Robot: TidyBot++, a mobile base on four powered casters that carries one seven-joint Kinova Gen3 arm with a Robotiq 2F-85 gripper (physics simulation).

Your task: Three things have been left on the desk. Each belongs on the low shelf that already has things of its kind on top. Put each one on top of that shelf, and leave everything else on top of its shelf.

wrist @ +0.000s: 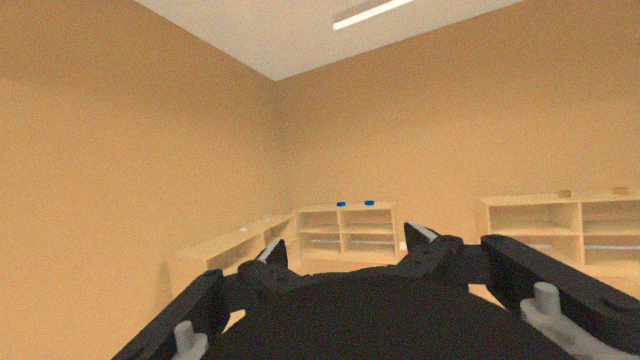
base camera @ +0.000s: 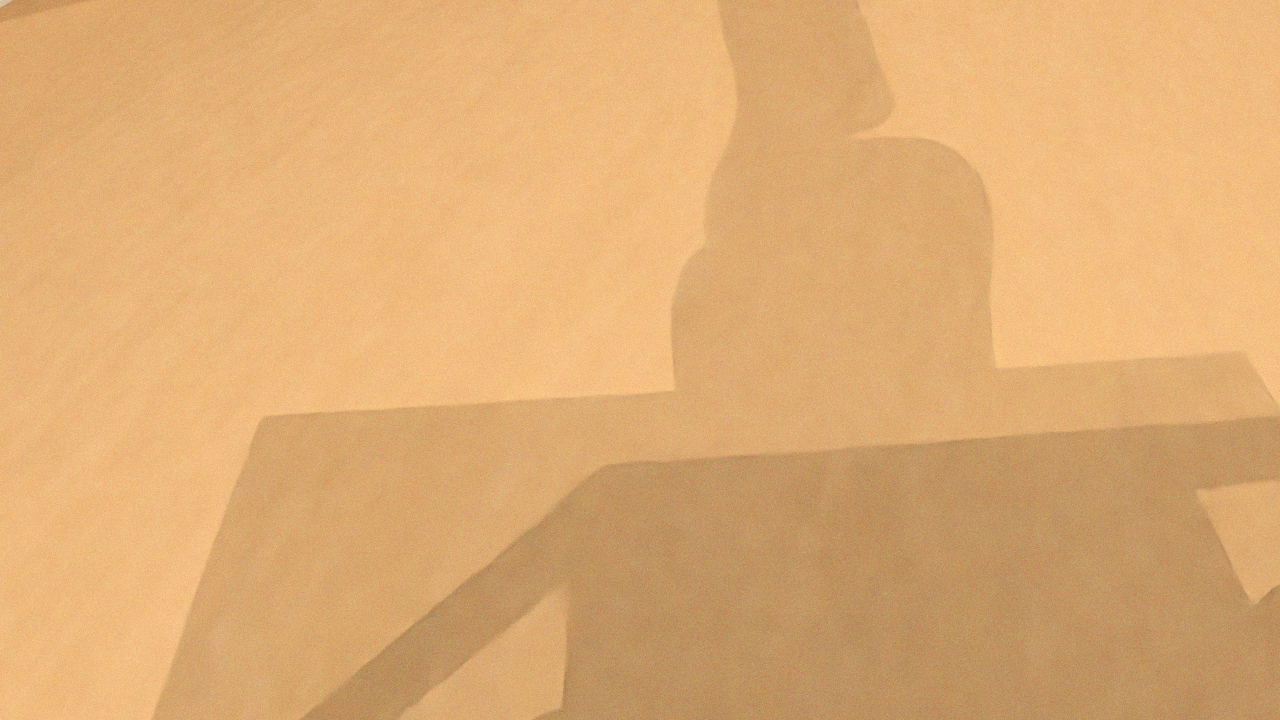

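My gripper is open and empty, raised and facing across the room in the wrist view. Beyond it, far off in the corner, a low shelf carries two blue things on top. A low shelf along the left wall carries two small whitish things on top. A low shelf at the right carries two brown things on top. The desk and the three things left on it do not show in either view.
The base camera view shows floor with the shadow of the robot and its arm across it. In the wrist view, walls meet in a corner behind the shelves, and a lamp hangs on the ceiling.
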